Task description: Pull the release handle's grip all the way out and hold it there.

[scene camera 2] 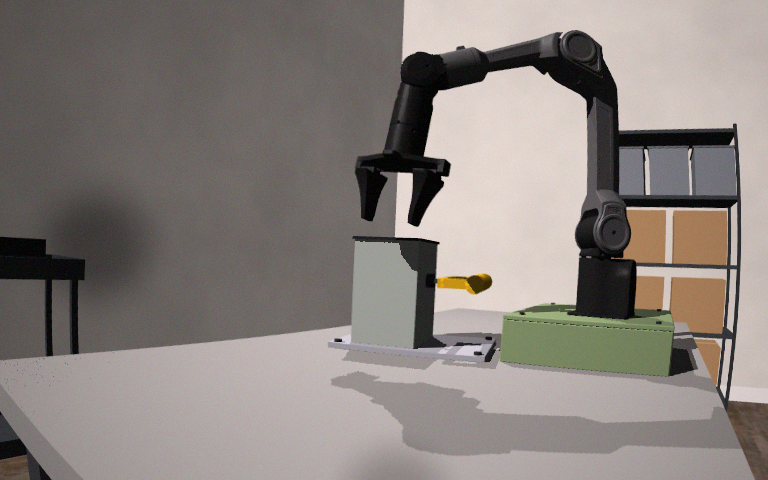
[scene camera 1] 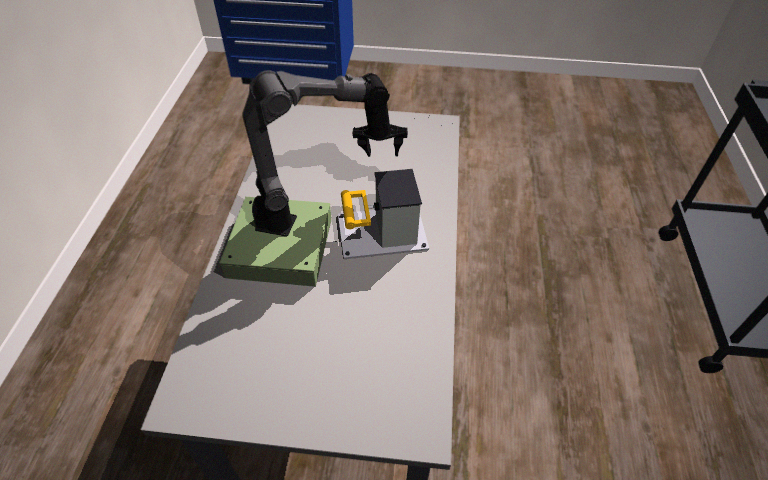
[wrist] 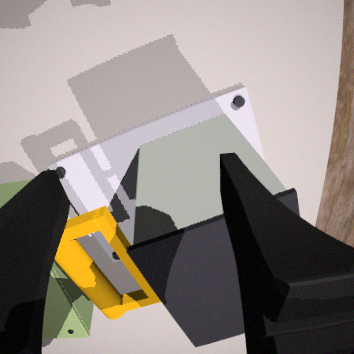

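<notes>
The yellow release handle (scene camera 1: 348, 209) (scene camera 2: 480, 283) (wrist: 75, 255) is a rectangular frame with a thick round grip bar. It sticks out level from the side of a grey-green box (scene camera 1: 399, 225) (scene camera 2: 385, 294) (wrist: 185, 170) with a dark lid, on the side that faces the robot's base. The box stands on a pale base plate (scene camera 1: 368, 251) (scene camera 2: 453, 354) (wrist: 82, 172). My gripper (scene camera 1: 382, 155) (scene camera 2: 392, 223) (wrist: 137, 180) is open and empty. It hangs above the box's lid, pointing down, apart from the handle. In the wrist view the left finger overlaps the handle's edge.
The arm stands on a green block (scene camera 1: 271, 249) (scene camera 2: 586, 345) (wrist: 70, 312), close beside the base plate. All stand on a light table (scene camera 1: 339, 362) (scene camera 2: 226, 407). A blue drawer cabinet (scene camera 1: 277, 33), a black cart (scene camera 1: 699, 271) and a shelf unit (scene camera 2: 679, 200) stand away from the table.
</notes>
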